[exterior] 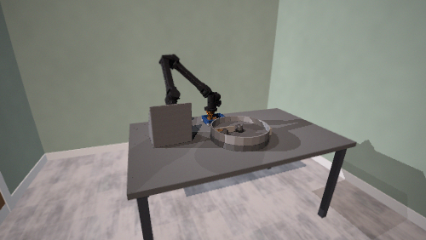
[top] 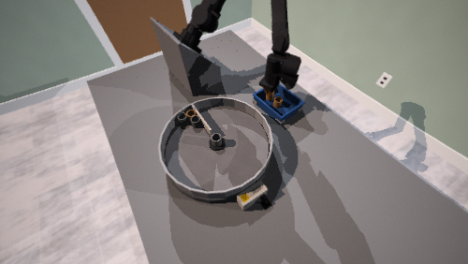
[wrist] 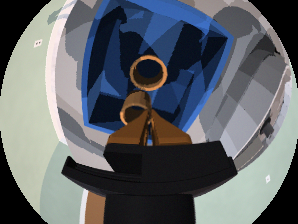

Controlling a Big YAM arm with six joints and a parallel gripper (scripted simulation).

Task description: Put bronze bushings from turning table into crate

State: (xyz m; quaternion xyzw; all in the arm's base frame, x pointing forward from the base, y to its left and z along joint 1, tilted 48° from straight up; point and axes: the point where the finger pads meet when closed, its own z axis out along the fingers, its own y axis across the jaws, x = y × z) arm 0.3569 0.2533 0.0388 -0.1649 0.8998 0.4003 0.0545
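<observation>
Now: the blue crate 40 mm ahead of my hand, 30 mm below it and 20 mm to the left of it. Round my hand: round turning table 340 mm to the right, 90 mm ahead.
</observation>
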